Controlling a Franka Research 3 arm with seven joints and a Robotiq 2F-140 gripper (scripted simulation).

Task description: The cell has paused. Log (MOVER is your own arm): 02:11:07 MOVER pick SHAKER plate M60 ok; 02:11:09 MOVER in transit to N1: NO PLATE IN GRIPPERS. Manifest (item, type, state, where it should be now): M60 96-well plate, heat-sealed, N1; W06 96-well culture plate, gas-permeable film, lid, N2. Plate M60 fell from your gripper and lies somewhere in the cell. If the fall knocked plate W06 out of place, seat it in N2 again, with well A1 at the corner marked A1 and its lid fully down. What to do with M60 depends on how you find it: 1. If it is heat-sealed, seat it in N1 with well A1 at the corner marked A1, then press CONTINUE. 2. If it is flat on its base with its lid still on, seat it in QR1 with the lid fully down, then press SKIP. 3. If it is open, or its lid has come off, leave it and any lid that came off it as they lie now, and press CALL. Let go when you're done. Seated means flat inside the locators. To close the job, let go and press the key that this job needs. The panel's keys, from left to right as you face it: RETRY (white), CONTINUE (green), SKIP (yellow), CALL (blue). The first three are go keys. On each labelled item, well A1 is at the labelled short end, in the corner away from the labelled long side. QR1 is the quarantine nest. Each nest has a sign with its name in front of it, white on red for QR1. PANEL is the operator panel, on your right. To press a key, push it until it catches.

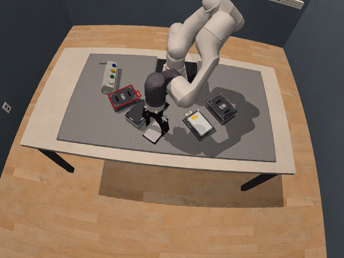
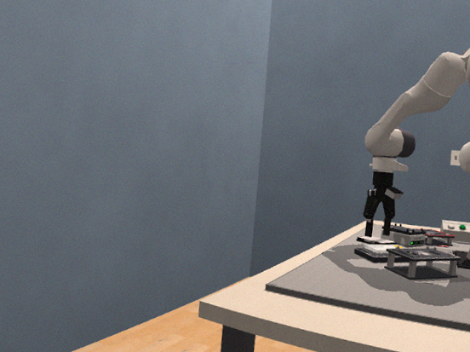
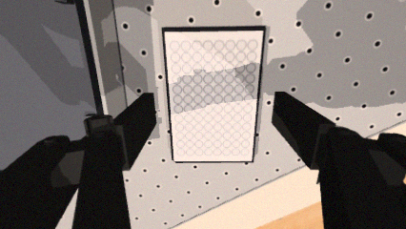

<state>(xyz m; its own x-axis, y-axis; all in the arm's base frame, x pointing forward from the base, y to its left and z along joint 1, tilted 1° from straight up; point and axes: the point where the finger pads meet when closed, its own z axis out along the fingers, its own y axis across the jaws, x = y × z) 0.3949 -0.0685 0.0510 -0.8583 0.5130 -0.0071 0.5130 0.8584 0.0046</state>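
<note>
The plate M60 is 40 mm below my hand. Also, from my hand: plate W06 (70 mm behind, 240 mm to the left, 20 mm below); then shaker block (60 mm behind, 110 mm to the right, 10 mm above); then A1 mark (280 mm behind, 370 mm to the left).
</note>
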